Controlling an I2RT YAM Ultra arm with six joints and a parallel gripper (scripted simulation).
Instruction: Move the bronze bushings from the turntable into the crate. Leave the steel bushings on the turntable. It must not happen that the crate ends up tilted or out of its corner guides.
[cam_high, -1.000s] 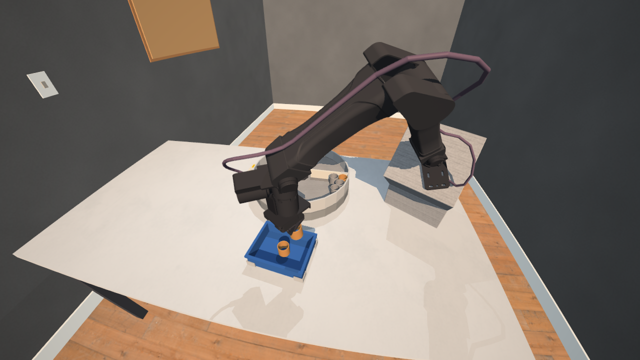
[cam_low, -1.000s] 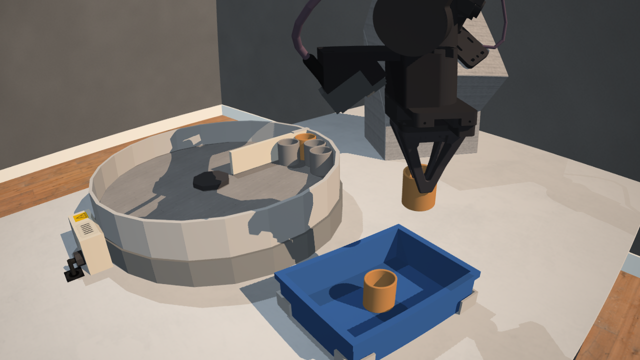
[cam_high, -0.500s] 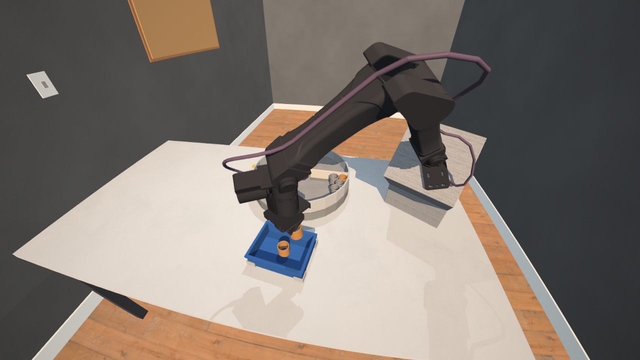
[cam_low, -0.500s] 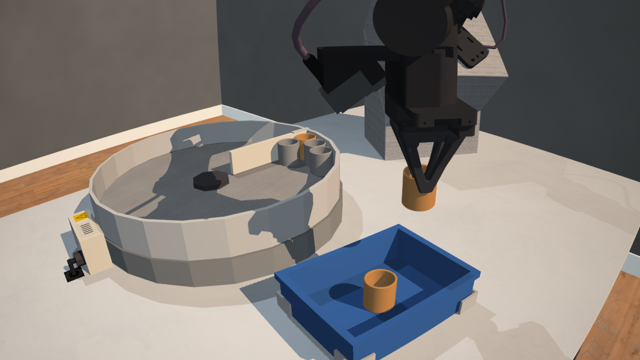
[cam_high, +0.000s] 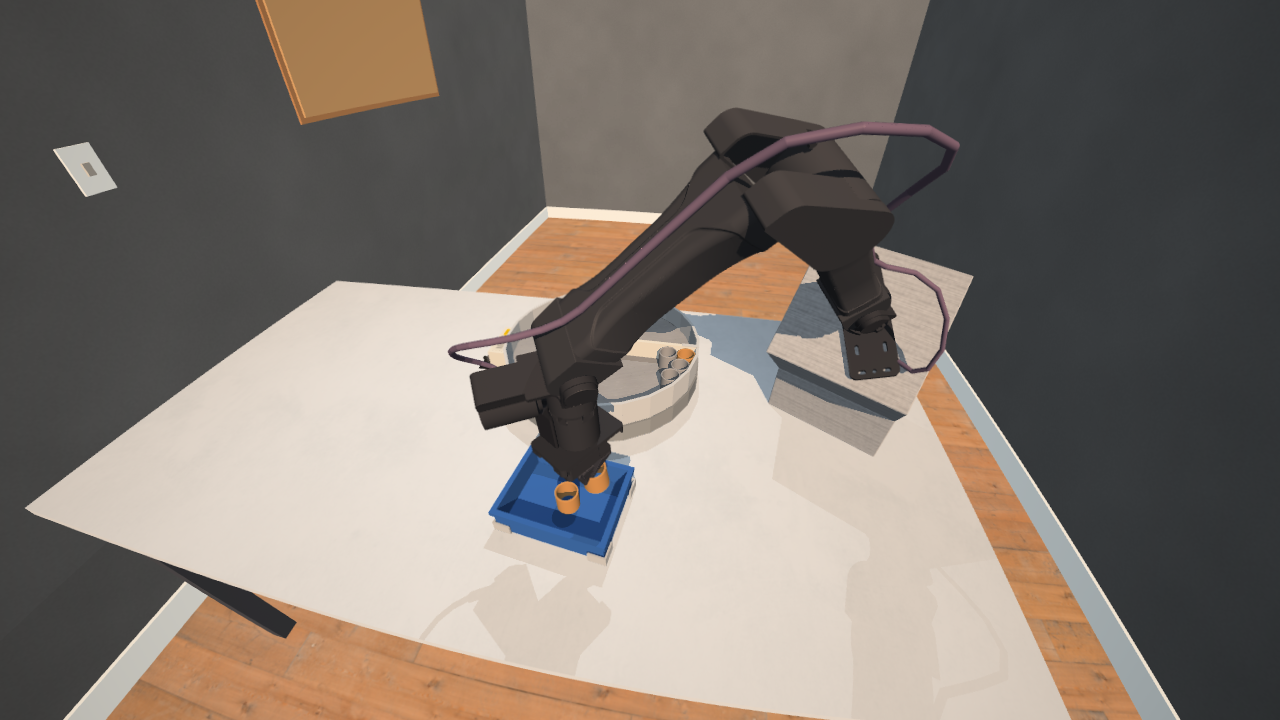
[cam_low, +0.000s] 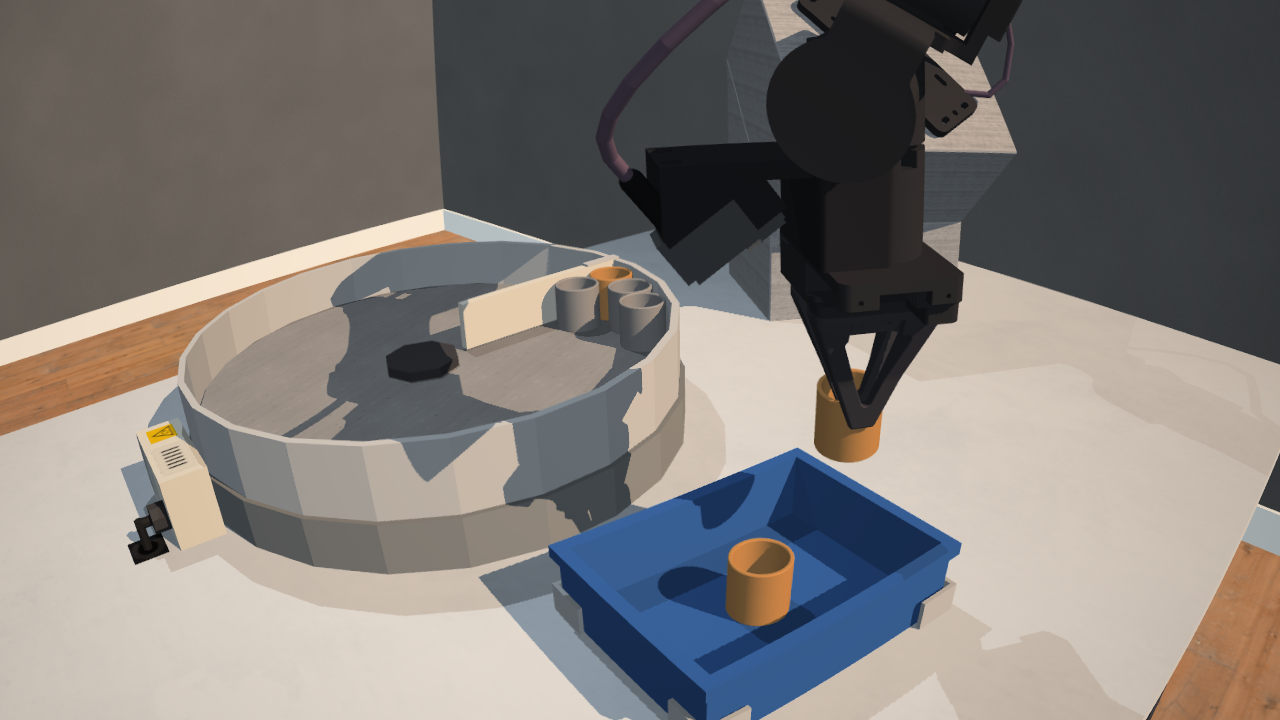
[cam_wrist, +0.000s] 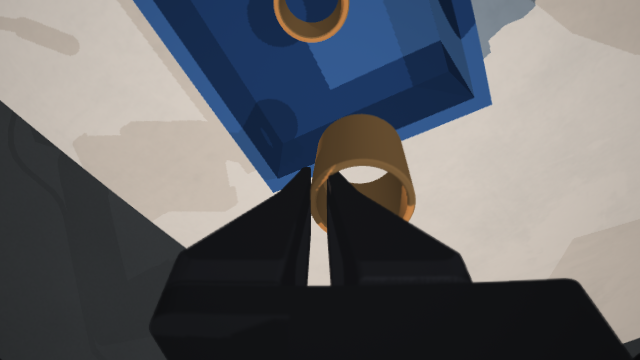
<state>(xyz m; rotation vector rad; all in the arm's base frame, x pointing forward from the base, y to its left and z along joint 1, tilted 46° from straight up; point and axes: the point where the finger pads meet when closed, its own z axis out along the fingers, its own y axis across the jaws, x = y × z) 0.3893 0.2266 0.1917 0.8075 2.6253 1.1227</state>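
Now: hand 5 cm short of the blue crate, 2 cm to the left of it and 11 cm above it. Round my hand: round turntable: 11 cm ahead, 37 cm to the right, 8 cm below.
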